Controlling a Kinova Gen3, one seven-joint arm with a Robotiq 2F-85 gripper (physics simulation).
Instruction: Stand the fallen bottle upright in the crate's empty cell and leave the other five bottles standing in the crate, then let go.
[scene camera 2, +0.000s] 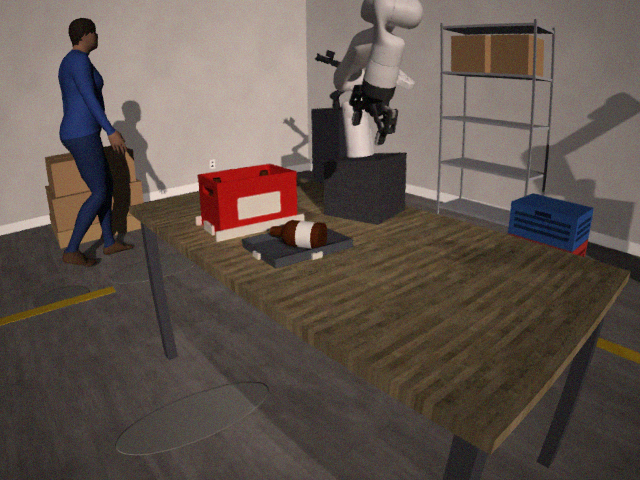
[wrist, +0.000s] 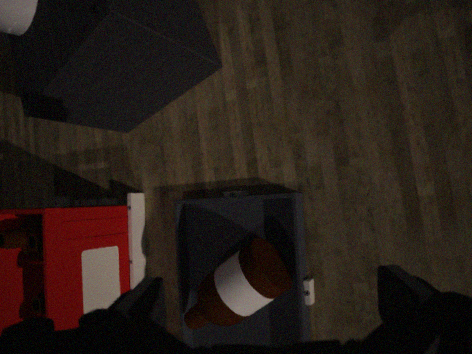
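Pixels of known places: gripper, fingertip midpoint: (scene camera 2: 366, 134) (wrist: 270, 295); arm's base, link origin: (scene camera 2: 359, 155) (wrist: 22, 2).
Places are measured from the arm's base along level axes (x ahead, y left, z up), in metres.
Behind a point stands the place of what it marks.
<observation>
The fallen bottle (scene camera 2: 305, 234) {y 0.166, x 0.464, z -0.139 m} (wrist: 239, 285) {y 0.156, x 0.434, z -0.116 m}, brown with a white label, lies on its side in a shallow dark tray (scene camera 2: 294, 257) {y 0.189, x 0.531, z -0.179 m} (wrist: 299, 225) {y 0.224, x 0.384, z -0.180 m}. In the wrist view its neck points to the lower left, toward the crate's side. The red crate (scene camera 2: 208, 206) {y -0.208, x 0.520, z -0.112 m} (wrist: 62, 260) {y -0.062, x 0.349, z -0.045 m} stands beside the tray. Dark bottle tops show at its opening in the scene view; its cells and most of the standing bottles are hidden. My gripper (scene camera 2: 368, 129) {y 0.326, x 0.412, z 0.136 m} (wrist: 270, 295) {y 0.326, x 0.412, z 0.136 m} is open and empty, high above the table, tilted, with its fingertips in the wrist view on either side of the tray.
White brackets (scene camera 2: 248, 230) {y -0.079, x 0.463, z -0.181 m} (wrist: 136, 235) {y -0.045, x 0.331, z -0.174 m} edge the crate's base. The robot's dark pedestal (scene camera 2: 361, 188) {y 0.110, x 0.139, z -0.081 m} (wrist: 135, 70) {y 0.106, x 0.139, z -0.078 m} stands behind the tray on the wooden table (scene camera 2: 413, 289) {y 0.507, x 0.469, z -0.195 m} (wrist: 360, 150) {y 0.321, x 0.317, z -0.195 m}. A person (scene camera 2: 82, 98) in blue stands beyond the table's far left end, near cardboard boxes (scene camera 2: 67, 206).
</observation>
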